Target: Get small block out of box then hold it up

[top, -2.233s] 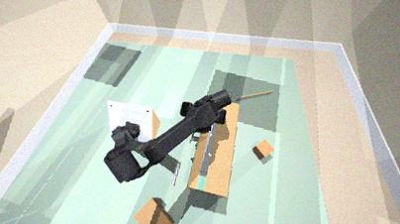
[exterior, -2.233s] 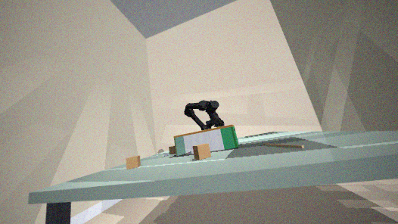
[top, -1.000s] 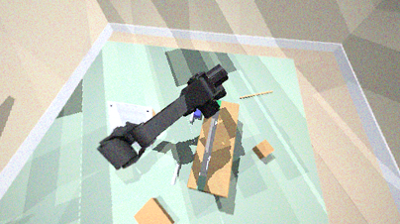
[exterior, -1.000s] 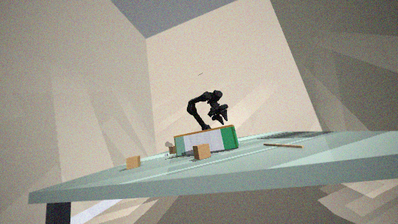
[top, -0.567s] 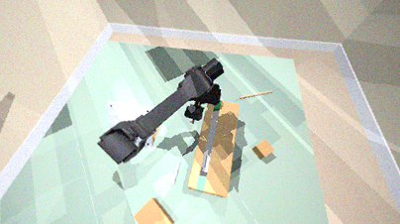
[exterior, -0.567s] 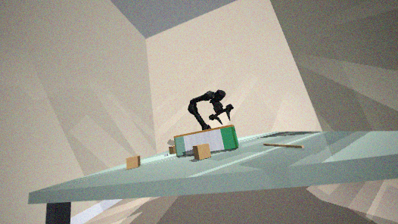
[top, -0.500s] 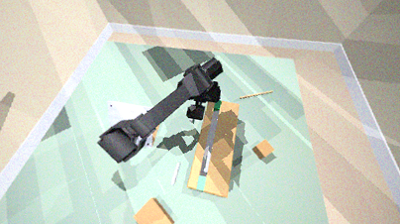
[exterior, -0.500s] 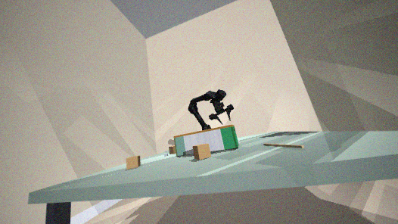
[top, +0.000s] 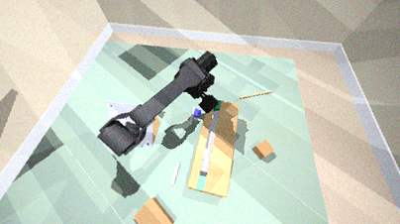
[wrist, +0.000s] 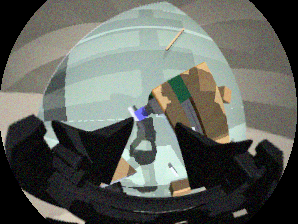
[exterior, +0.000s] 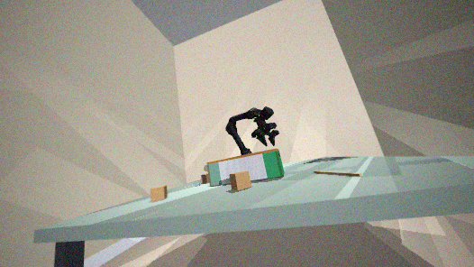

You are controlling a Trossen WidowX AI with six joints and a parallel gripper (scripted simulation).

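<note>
Right now my gripper tip is 14 cm above the blue-violet block, 2 cm past it and 1 cm to the right of it. Round my gripper tip: box (15 cm to the right, 10 cm below, 6 cm ahead); thin wooden stick (27 cm ahead, 22 cm to the left, 15 cm below).
</note>
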